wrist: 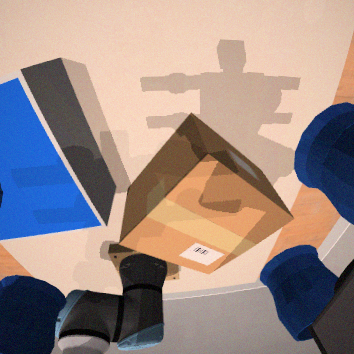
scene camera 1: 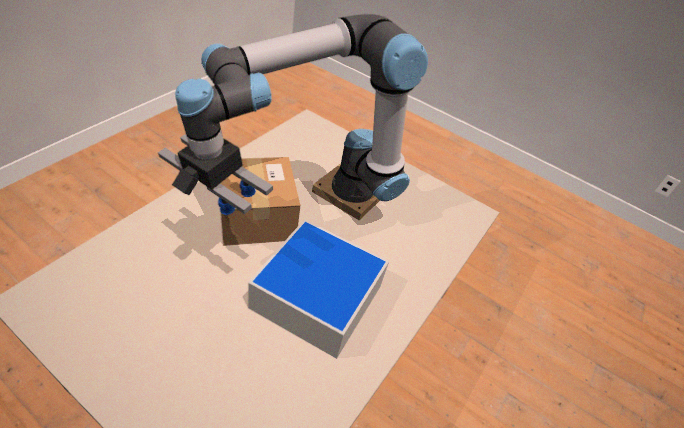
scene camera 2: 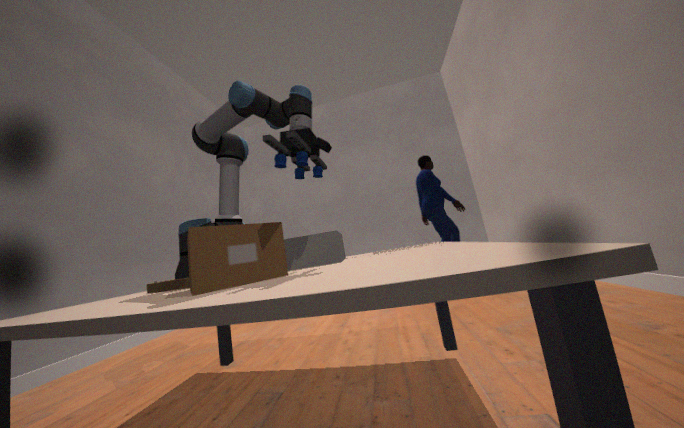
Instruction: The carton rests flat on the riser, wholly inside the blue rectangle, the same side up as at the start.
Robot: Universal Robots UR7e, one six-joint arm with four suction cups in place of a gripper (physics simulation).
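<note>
The brown carton (scene camera 1: 277, 224) (scene camera 2: 211, 267) (wrist: 245, 200) stands flat on the table (scene camera 1: 166, 323) (scene camera 2: 453, 262), beside the riser and apart from it. Its taped top carries a white barcode label (scene camera 1: 275, 172) (wrist: 201, 253); a pale patch (scene camera 2: 242, 253) shows on one side. The grey riser (scene camera 1: 297, 320) (scene camera 2: 325, 249) (wrist: 75, 130) has the blue rectangle (scene camera 1: 322, 282) (wrist: 30, 145) on top. My gripper (scene camera 1: 237, 196) (scene camera 2: 300, 166) is open, holding nothing, its blue cups pointing down. It hangs well above the carton, with a gap visible in the second scene view. Two cups are hidden in the first scene view.
The arm's base (scene camera 1: 350, 176) stands on a wooden plate (scene camera 1: 360, 209) (scene camera 2: 166, 286) near the carton, behind the riser. A person in blue (scene camera 2: 432, 196) stands beyond the table. Grey walls stand behind the arm.
</note>
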